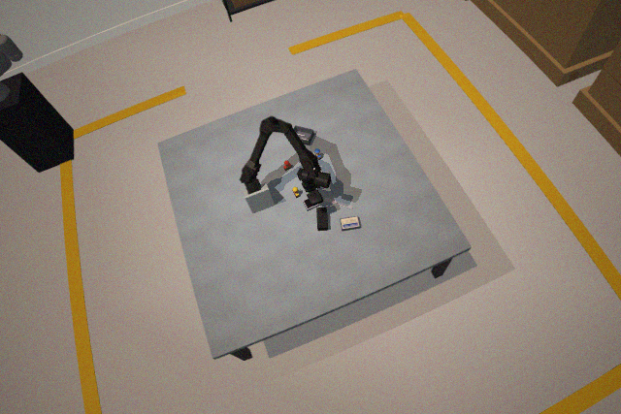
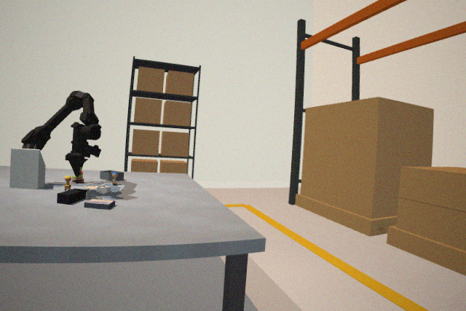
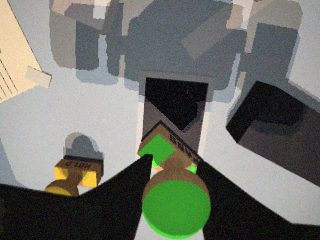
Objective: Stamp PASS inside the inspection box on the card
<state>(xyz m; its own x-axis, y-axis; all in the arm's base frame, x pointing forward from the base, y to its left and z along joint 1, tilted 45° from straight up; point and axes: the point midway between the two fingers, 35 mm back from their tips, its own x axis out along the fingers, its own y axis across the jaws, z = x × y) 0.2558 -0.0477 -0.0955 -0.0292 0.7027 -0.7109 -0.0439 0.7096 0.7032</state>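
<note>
The card lies 18 cm to the left of my gripper tip, 8 cm below it and 4 cm ahead of it. The rest, counted from my gripper tip: yellow stamp (8 cm to the left, 6 cm below, 6 cm behind); ink pad (7 cm below); green-knobbed stamp (right at my gripper tip).
</note>
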